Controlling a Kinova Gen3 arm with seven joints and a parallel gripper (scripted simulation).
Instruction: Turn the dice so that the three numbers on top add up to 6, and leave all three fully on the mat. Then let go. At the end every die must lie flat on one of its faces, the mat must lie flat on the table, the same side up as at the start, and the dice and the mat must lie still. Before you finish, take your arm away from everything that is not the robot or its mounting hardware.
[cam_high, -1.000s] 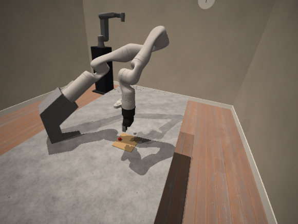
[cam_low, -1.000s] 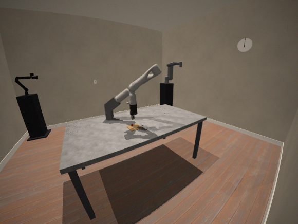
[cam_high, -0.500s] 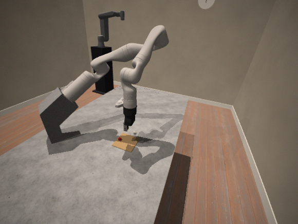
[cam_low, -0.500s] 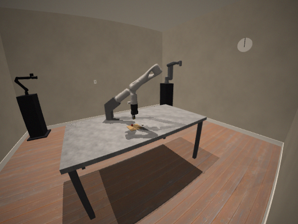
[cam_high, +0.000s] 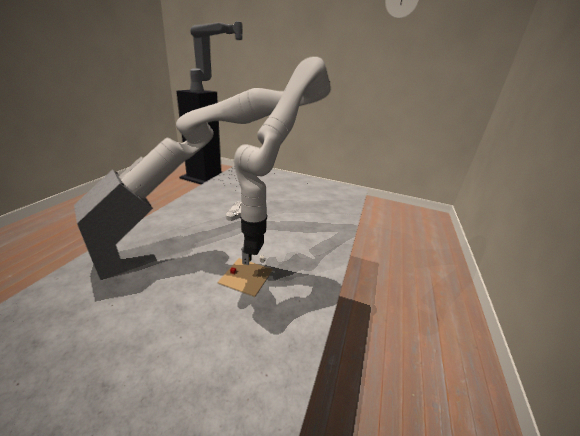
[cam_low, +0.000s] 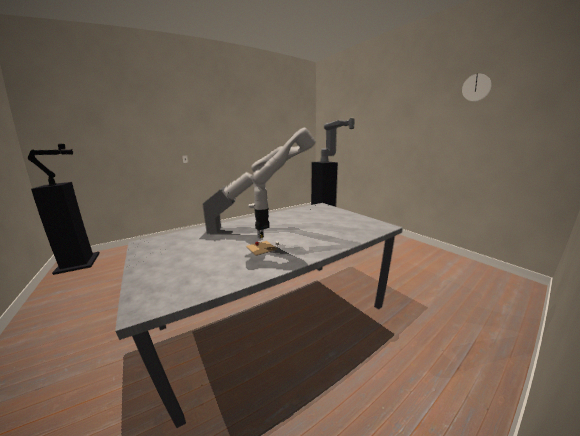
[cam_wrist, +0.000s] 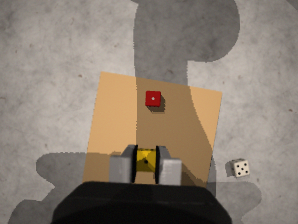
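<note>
My gripper is now 1 cm past the tan mat and 9 cm above it. The rest, counted from my hand: white die: 11 cm to the left, 8 cm below; red die: 5 cm behind, 1 cm to the right, 8 cm below; yellow die: 1 cm below.
</note>
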